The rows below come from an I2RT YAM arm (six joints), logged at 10 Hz.
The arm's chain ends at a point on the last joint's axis. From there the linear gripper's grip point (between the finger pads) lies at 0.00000 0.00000 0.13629 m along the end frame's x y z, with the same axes.
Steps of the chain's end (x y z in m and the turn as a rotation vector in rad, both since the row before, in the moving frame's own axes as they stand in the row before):
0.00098 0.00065 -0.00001 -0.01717 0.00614 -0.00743
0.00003 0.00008 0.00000 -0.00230 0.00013 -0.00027
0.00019 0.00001 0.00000 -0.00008 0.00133 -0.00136
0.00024 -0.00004 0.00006 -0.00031 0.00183 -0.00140
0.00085 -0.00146 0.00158 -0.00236 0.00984 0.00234
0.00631 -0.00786 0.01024 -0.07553 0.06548 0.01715
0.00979 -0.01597 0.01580 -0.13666 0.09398 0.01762
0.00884 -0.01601 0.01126 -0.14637 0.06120 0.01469
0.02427 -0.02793 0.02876 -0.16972 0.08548 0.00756
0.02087 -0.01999 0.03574 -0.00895 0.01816 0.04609
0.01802 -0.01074 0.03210 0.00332 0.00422 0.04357
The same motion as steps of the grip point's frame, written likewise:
0.00183 0.00299 -0.00003 -0.01717 0.00614 -0.00743
0.00005 0.00039 0.00000 -0.00230 0.00013 -0.00027
0.00037 0.00002 0.00000 -0.00008 0.00133 -0.00136
0.00049 0.00000 0.00006 -0.00031 0.00183 -0.00140
0.00219 -0.00114 0.00157 -0.00236 0.00984 0.00234
0.01513 0.00249 0.00956 -0.07553 0.06548 0.01715
0.02238 0.00268 0.01393 -0.13666 0.09398 0.01762
0.01700 0.00392 0.00955 -0.14637 0.06120 0.01469
0.03576 -0.00489 0.02631 -0.16972 0.08548 0.00756
0.02332 -0.01871 0.03571 -0.00895 0.01816 0.04609
0.01860 -0.01118 0.03210 0.00332 0.00422 0.04357

